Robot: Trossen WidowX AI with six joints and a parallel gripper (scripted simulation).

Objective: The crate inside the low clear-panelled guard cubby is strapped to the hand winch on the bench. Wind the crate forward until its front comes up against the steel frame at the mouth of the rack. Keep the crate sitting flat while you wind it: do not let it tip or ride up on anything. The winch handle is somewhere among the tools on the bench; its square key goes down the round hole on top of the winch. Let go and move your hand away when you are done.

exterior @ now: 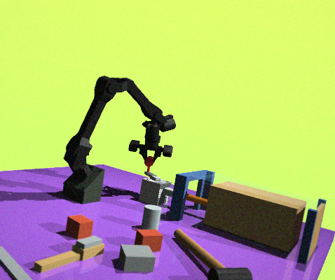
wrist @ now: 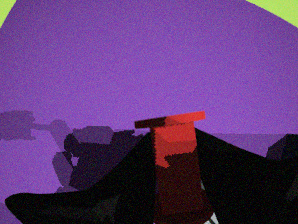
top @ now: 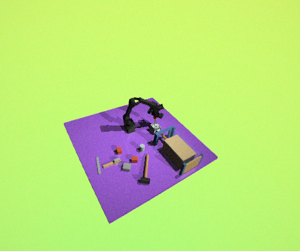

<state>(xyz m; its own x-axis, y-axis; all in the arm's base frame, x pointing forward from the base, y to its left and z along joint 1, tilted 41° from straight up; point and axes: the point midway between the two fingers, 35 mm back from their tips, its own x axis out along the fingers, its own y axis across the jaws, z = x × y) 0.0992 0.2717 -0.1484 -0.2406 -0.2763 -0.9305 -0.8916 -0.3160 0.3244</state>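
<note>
The winch handle lies 40 mm ahead of my gripper tip, 30 mm to the right of it and 30 mm below it. Also, from my gripper tip: red knob 10 mm to the right, 10 mm ahead; grey winch 100 mm below, 80 mm ahead, 70 mm to the right; grey block 610 mm to the right, 390 mm ahead, 120 mm below.
</note>
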